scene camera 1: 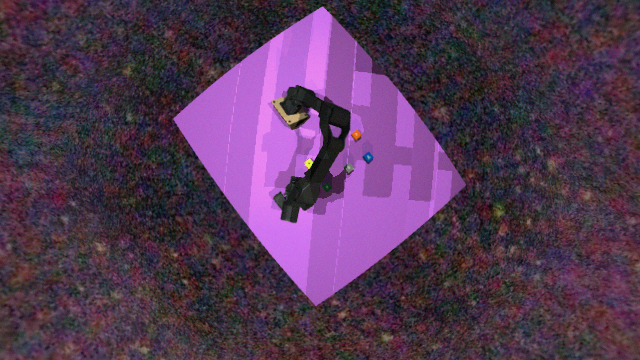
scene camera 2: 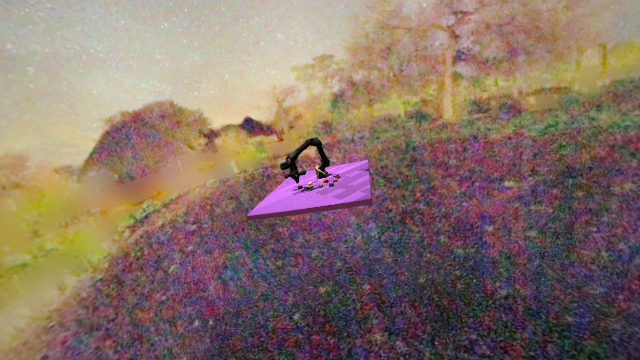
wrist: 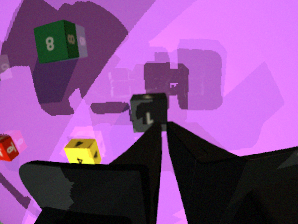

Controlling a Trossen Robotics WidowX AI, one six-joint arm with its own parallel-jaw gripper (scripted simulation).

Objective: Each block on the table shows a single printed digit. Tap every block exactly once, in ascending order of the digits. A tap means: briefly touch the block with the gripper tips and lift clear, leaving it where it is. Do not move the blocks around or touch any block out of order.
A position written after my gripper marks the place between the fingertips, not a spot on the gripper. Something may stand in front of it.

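My gripper (wrist: 163, 127) is shut and it's holding nothing. There's a green block (wrist: 55, 41) that I can see, and a yellow block (wrist: 80, 151) as well.
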